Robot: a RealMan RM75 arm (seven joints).
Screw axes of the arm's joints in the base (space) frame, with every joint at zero. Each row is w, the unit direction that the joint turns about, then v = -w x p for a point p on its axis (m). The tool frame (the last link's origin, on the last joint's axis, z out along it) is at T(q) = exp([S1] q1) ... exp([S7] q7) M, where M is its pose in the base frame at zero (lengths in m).
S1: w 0 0 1 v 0 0 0
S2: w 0 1 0 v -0.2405 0 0
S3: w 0 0 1 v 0 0 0
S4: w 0 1 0 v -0.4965 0 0
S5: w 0 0 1 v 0 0 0
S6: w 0 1 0 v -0.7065 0 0
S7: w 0 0 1 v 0 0 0
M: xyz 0 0 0.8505 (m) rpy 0 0 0 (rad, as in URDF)
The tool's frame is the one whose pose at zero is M.
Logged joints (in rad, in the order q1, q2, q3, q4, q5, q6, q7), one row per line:
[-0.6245 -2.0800 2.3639 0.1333 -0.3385 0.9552 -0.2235]
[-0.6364 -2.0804 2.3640 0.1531 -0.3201 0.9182 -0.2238]
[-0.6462 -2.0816 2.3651 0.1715 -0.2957 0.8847 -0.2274]
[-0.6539 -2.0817 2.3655 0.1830 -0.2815 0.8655 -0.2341]
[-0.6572 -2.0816 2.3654 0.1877 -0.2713 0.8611 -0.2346]
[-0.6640 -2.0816 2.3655 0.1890 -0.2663 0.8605 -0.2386]
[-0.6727 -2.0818 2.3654 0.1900 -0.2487 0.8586 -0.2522]
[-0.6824 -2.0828 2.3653 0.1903 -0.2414 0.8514 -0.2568]
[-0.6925 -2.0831 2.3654 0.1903 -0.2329 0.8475 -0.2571]
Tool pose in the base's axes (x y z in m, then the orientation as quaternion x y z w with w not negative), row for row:
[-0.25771 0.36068 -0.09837 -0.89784 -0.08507 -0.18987 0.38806]
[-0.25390 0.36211 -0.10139 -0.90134 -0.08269 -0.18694 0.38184]
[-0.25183 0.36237 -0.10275 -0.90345 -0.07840 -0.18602 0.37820]
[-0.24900 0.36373 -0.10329 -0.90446 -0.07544 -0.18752 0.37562]
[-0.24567 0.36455 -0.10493 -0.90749 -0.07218 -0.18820 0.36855]
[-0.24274 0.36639 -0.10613 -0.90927 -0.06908 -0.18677 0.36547]
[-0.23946 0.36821 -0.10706 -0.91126 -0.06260 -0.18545 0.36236]
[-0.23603 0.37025 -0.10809 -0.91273 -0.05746 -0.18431 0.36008]
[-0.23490 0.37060 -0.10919 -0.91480 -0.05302 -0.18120 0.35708]
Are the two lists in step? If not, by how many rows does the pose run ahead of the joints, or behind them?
The pose runs 2 rows ahead of the joints: the pose in row i belongs to the joints in row i + 2.
